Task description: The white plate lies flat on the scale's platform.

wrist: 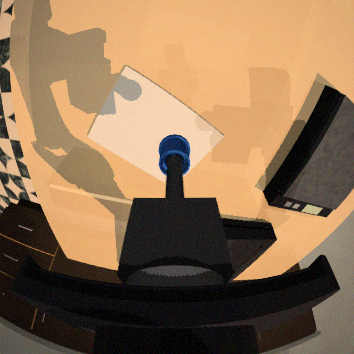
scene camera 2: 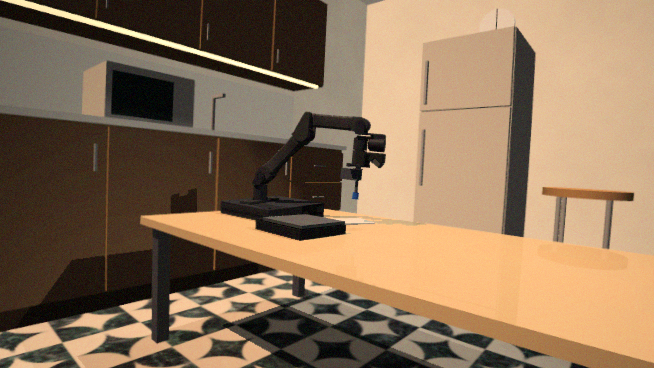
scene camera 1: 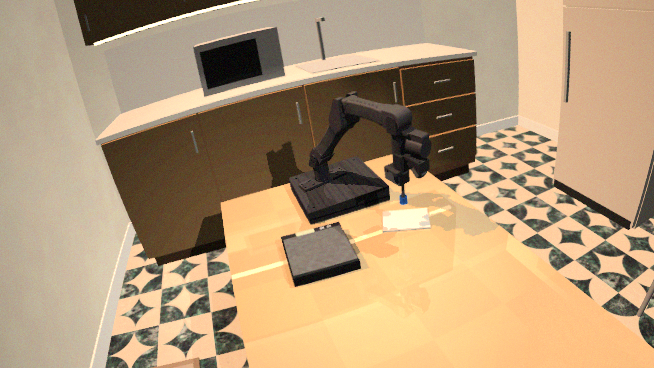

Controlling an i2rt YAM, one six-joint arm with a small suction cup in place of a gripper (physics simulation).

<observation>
My suction cup (wrist: 173, 143) carries nothing. The cup is 12 cm from the middle of a white plate (scene camera 1: 410, 219), above it. The table carries a scale (scene camera 1: 323, 252).
The scale also shows in the wrist view (wrist: 307, 181) and in scene camera 2 (scene camera 2: 300, 227). The white plate shows as well in the wrist view (wrist: 137, 113).
</observation>
